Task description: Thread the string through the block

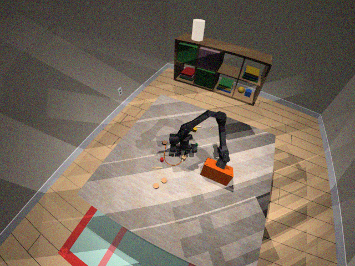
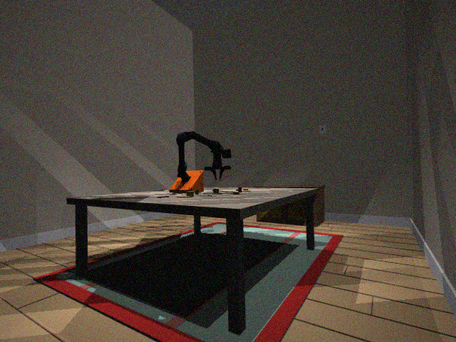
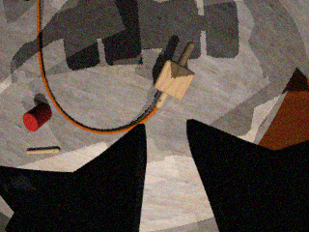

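Right now my gripper tip is 20 mm to the left of the wooden block and 80 mm above it. Also, from my gripper tip: small red object: 130 mm ahead, 90 mm to the left, 70 mm below; small green object: 40 mm behind, 180 mm to the right, 70 mm below; round wooden button: 210 mm ahead, 70 mm to the right, 80 mm below.
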